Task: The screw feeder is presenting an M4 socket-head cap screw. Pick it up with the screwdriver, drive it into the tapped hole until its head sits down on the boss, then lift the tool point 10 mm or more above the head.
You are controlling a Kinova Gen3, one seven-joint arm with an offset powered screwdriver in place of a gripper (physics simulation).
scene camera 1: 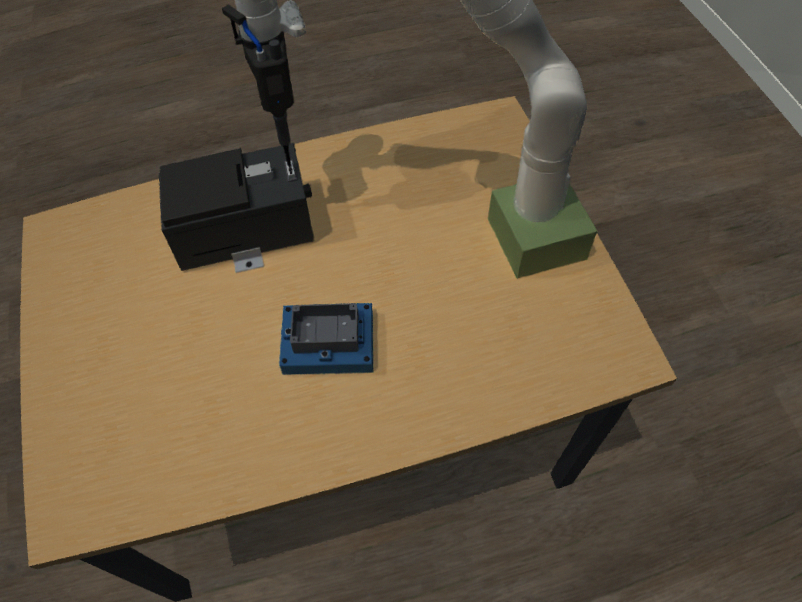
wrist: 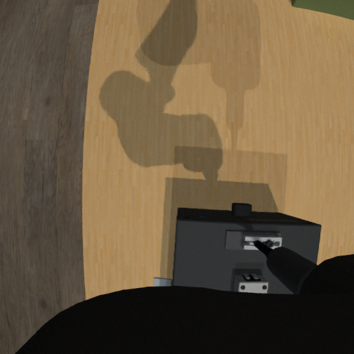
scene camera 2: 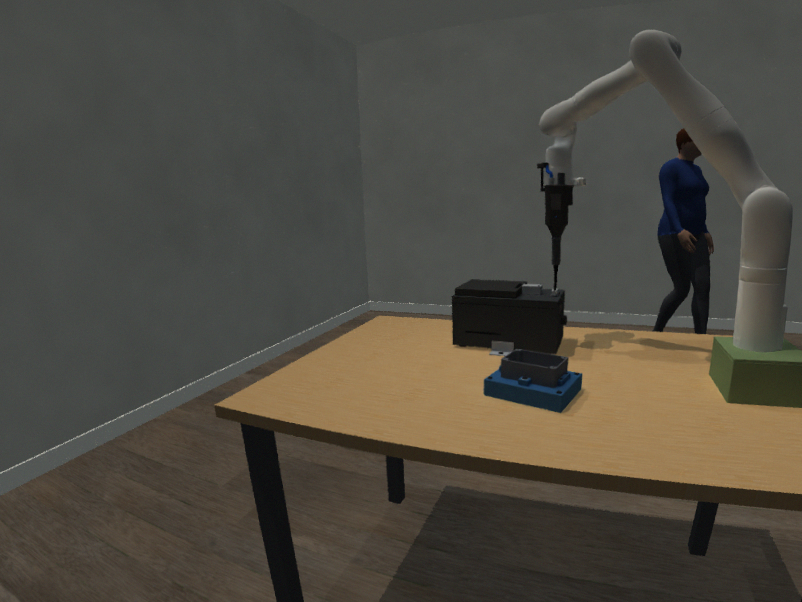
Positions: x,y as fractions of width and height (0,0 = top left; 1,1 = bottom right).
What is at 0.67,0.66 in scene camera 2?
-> A blue fixture.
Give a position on a black screw feeder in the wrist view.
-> At 0.57,0.74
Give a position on a black screw feeder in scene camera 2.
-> At 0.67,0.55
